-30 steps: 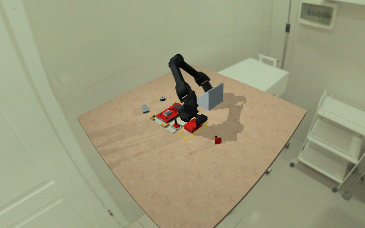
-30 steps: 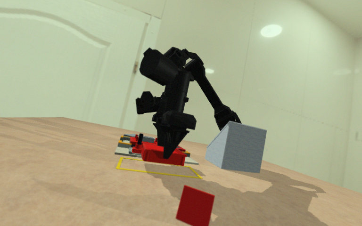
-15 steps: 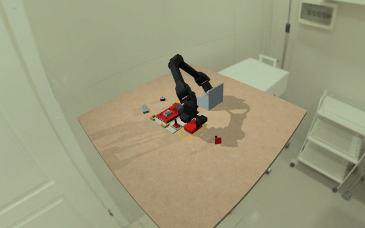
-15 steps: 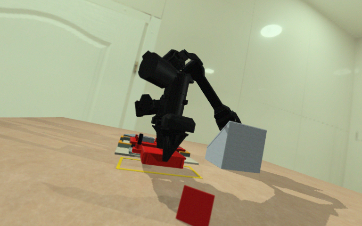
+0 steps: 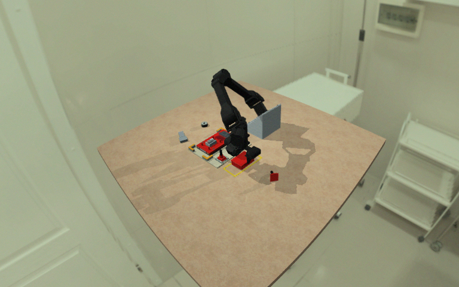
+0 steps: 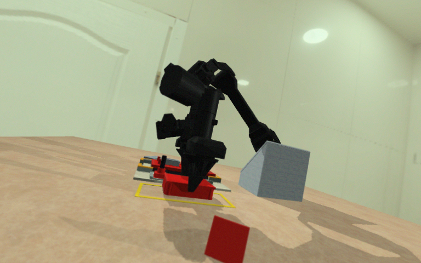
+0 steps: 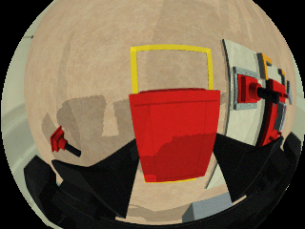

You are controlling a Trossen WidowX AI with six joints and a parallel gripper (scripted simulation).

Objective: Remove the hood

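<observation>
Right now my gripper tip is right at the red hood. From my gripper tip the other things lie so: grey base plate: 19 cm to the right, 3 cm behind, 1 cm below.
</observation>
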